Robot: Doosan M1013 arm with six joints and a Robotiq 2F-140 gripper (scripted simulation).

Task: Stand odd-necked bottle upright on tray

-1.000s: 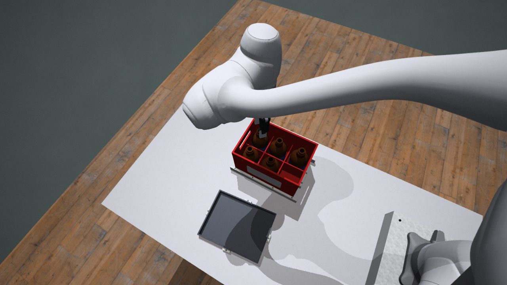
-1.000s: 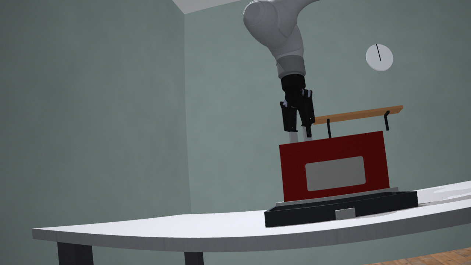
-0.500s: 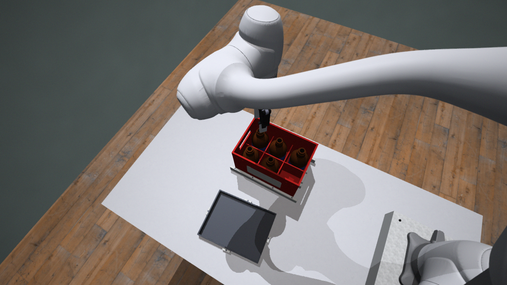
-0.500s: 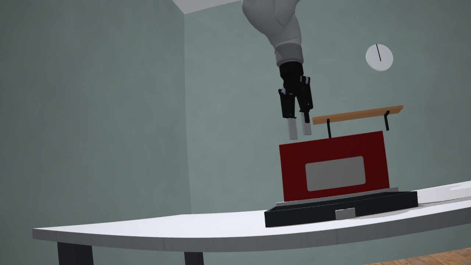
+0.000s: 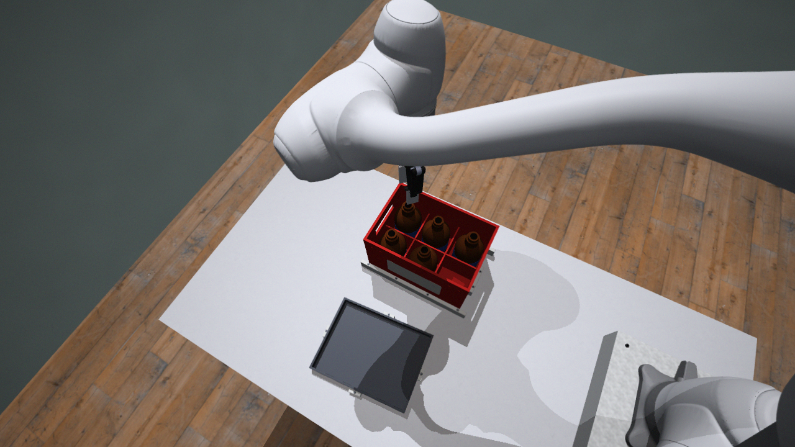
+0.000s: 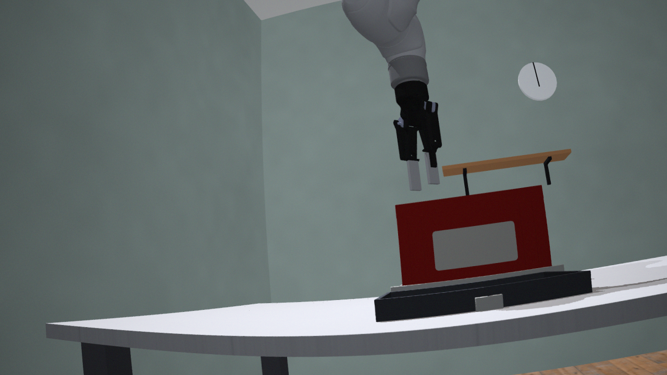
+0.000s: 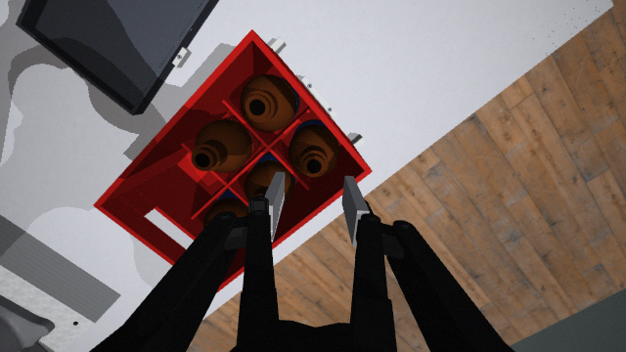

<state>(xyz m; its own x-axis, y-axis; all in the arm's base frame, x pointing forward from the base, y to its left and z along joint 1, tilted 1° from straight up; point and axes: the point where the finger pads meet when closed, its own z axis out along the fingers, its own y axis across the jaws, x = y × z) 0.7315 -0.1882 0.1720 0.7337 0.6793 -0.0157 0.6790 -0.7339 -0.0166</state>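
The crate lies 90 mm behind my hand, 50 mm to the left of it and 170 mm below it. Also, from my hand: dark tray 70 mm behind, 340 mm to the left, 250 mm below.
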